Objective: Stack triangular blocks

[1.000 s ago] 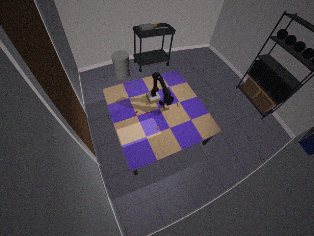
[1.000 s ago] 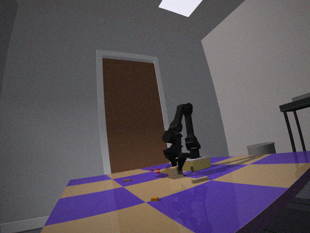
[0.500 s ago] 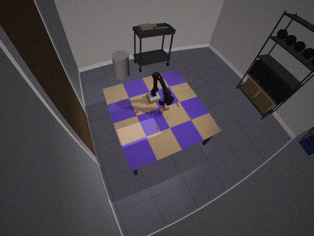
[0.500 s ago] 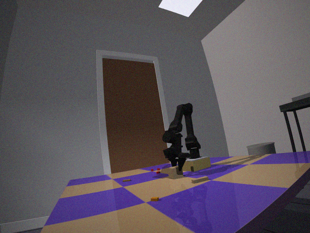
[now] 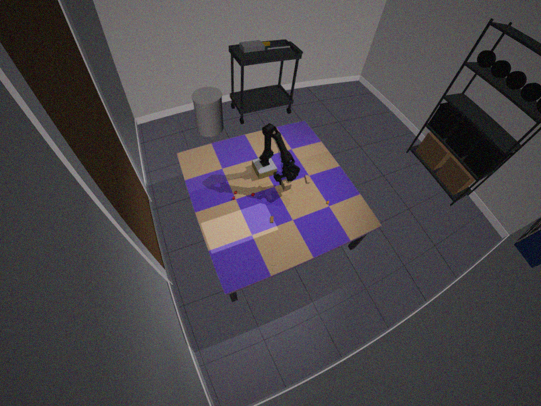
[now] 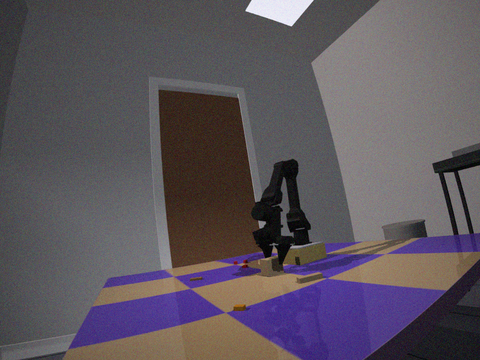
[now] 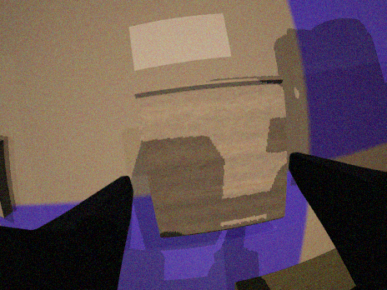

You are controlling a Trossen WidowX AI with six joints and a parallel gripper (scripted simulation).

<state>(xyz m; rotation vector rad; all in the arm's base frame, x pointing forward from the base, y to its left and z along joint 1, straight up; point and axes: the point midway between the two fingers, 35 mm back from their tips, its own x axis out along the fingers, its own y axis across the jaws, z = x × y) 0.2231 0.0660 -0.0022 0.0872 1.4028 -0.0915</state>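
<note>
Now: gripper tip 1 cm below the triangular block. Also, from my gripper tip: tan plank: 20 cm to the left, 3 cm below, 3 cm ahead; orange piece: 29 cm ahead, 22 cm to the left, 3 cm below; brown piece: 25 cm to the right, 22 cm ahead, 3 cm below.
</note>
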